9 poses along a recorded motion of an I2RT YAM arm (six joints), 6.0 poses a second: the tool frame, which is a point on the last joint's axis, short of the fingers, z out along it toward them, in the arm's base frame.
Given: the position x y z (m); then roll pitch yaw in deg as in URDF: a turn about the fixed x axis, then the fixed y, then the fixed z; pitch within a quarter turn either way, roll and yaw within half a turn.
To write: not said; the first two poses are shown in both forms.
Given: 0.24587 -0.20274 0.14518 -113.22 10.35 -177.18
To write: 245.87 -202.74 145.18 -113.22 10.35 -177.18
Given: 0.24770 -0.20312 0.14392 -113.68 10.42 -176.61
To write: 247.70 -203.12 143.92 -113.68 10.42 -176.61
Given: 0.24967 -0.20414 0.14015 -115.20 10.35 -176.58
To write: 249.67 -204.14 140.15 -115.20 10.35 -176.58
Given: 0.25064 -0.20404 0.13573 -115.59 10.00 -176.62
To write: 250.64 -204.04 135.73 -115.59 10.00 -176.62
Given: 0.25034 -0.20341 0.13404 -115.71 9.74 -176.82
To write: 250.34 -203.41 134.04 -115.71 9.74 -176.82
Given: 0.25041 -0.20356 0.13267 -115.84 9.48 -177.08
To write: 250.41 -203.56 132.67 -115.84 9.48 -177.08
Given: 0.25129 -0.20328 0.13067 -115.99 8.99 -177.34
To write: 251.29 -203.28 130.67 -115.99 8.99 -177.34
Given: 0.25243 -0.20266 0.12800 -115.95 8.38 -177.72
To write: 252.43 -202.66 128.00 -115.95 8.38 -177.72
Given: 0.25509 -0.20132 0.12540 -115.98 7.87 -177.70
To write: 255.09 -201.32 125.40 -115.98 7.87 -177.70
